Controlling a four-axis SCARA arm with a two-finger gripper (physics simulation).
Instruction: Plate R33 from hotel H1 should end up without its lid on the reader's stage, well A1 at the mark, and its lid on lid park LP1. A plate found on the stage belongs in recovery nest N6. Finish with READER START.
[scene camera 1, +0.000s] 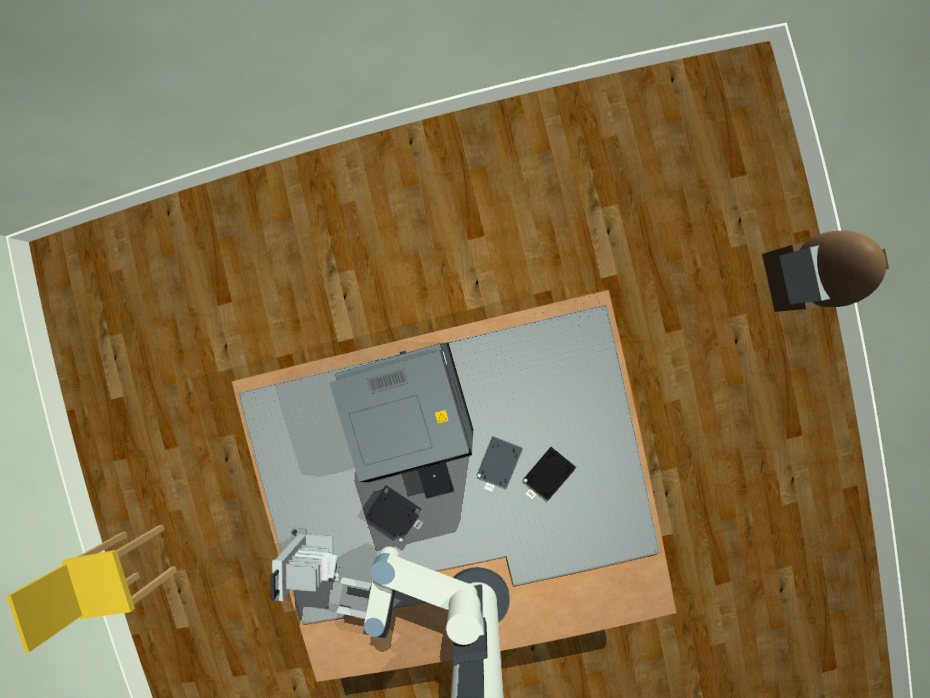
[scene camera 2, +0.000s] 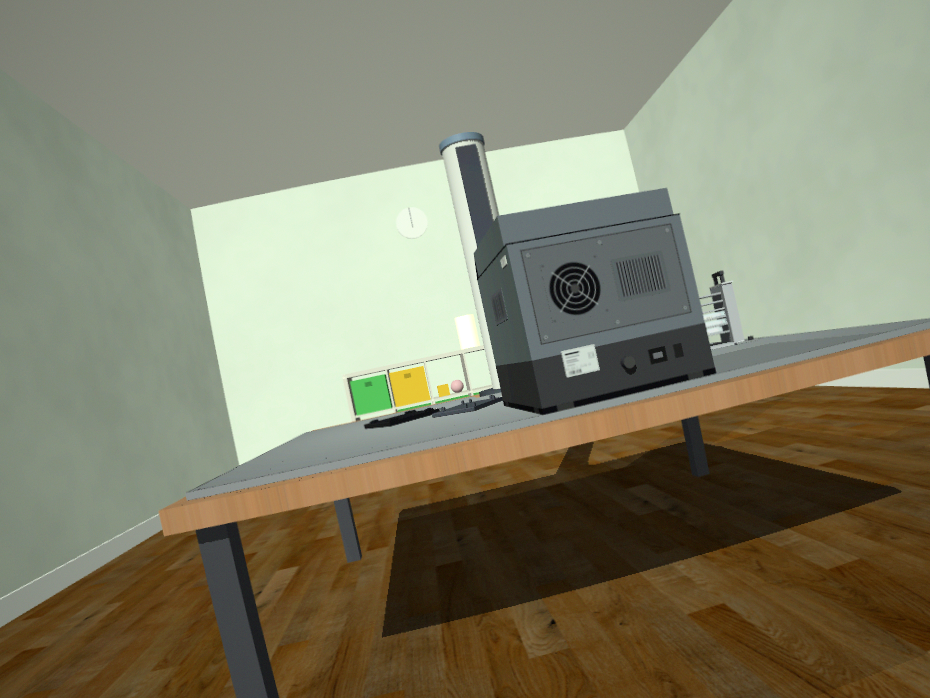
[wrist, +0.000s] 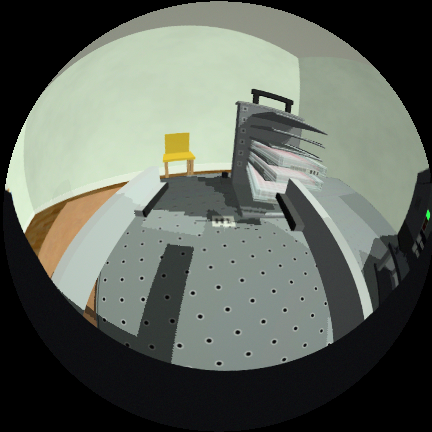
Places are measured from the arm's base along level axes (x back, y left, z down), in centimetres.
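Pixels of known places: gripper, fingertip midpoint: (scene camera 1: 339, 594) (wrist: 222, 178).
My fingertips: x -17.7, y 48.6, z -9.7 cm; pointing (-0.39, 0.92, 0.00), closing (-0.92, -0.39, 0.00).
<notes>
For each thing: its top centre in the pictures, then the offset to it from my fingertips.
- large grey reader at its top centre: (scene camera 2: 560, 223) (scene camera 1: 398, 418) dx -64.5, dy -45.6, dz -26.4 cm
- dark stage at its top centre: (scene camera 1: 432, 472) dx -40.2, dy -46.7, dz -4.7 cm
- grey nest at its top centre: (scene camera 2: 467, 400) (scene camera 1: 499, 463) dx -34.2, dy -69.4, dz +6.5 cm
The hotel (scene camera 1: 277, 577) (scene camera 2: 732, 311) (wrist: 239, 145) stands at the table's left front corner, a grey upright with shelves and a black handle. Several clear plates (scene camera 1: 301, 577) (wrist: 280, 172) with pinkish contents sit in its lower slots; I cannot read R33 on any of them. My gripper (scene camera 1: 324, 598) (wrist: 222, 178) is open and empty, low beside the hotel; in the wrist view the plates stand beyond the right finger. The large grey reader (scene camera 1: 390, 413) (scene camera 2: 612, 293) stands at the back. A dark stage (scene camera 1: 435, 482) sticks out at its front; no plate is discernible on it.
A black nest (scene camera 1: 392, 512) lies in front of the reader; a grey nest (scene camera 1: 499, 462) and another black nest (scene camera 1: 549, 473) lie to its right. Their labels are unreadable here. The arm (scene camera 1: 424, 582) reaches across the front edge. A yellow chair (scene camera 1: 97, 586) (wrist: 178, 145) stands off the table.
</notes>
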